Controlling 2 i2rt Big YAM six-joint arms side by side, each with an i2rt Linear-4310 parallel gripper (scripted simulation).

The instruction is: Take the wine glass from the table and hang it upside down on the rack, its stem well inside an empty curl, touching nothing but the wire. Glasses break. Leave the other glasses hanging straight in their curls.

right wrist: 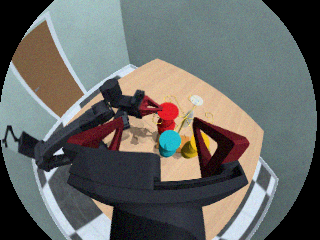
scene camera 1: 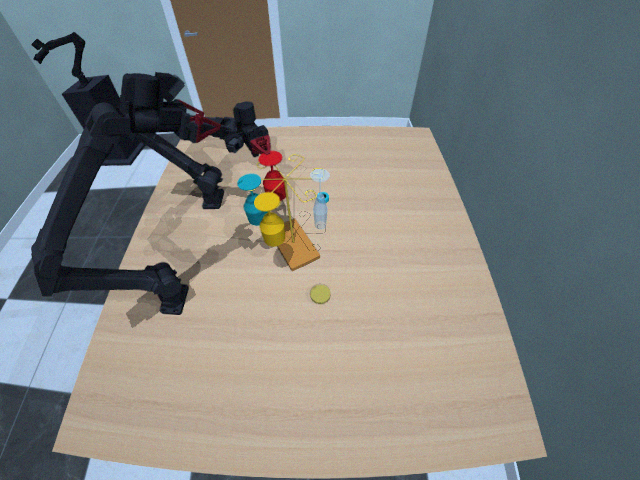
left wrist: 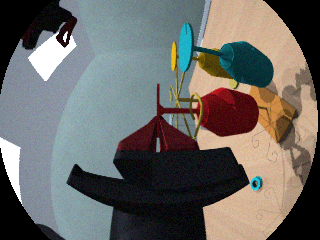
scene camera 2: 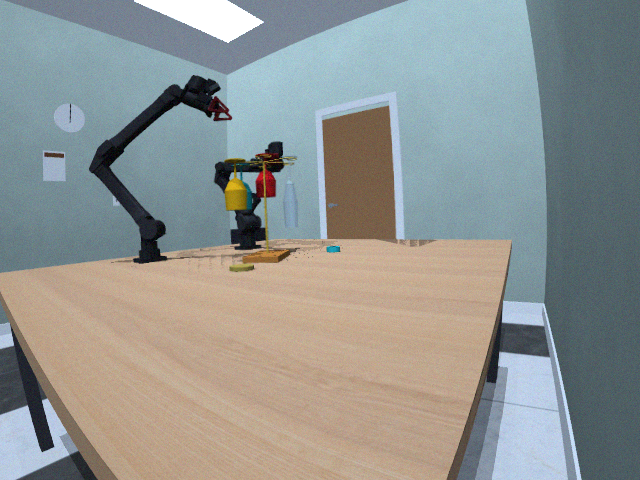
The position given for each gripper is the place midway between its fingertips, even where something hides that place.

Observation:
In view: the left gripper (left wrist: 158, 120), the right gripper (scene camera 1: 211, 120), a red wine glass (left wrist: 226, 112), a yellow glass (scene camera 1: 272, 228) and a teal glass (scene camera 1: 254, 216).
The yellow glass is seen too in scene camera 2 (scene camera 2: 235, 193). The teal glass shows as well in the left wrist view (left wrist: 246, 64). The right gripper is seen too in the right wrist view (right wrist: 157, 121).

